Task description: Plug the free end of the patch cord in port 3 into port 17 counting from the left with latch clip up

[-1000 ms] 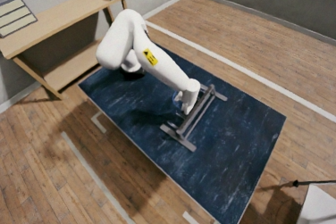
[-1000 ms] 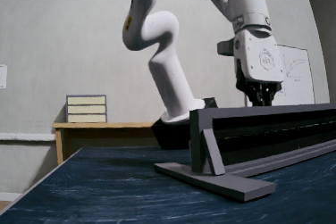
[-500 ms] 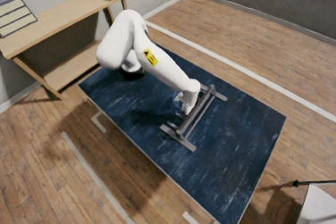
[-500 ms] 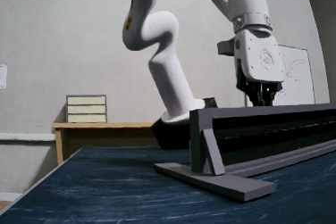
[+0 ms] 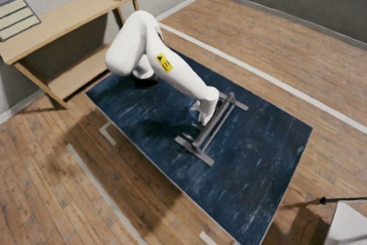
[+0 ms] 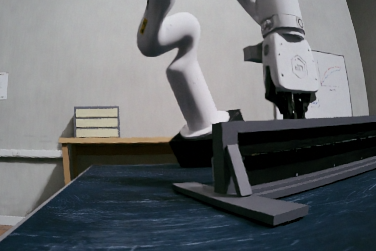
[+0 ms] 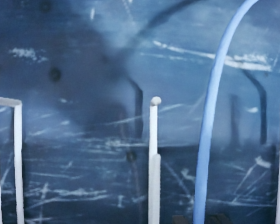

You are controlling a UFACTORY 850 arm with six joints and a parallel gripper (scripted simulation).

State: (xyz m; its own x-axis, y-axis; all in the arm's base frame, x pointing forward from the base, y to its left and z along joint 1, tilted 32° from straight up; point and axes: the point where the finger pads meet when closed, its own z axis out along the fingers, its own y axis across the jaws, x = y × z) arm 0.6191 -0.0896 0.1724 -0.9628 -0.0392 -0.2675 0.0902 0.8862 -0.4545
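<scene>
The white plug lies 2 cm ahead of my hand and 1 cm below it.
</scene>
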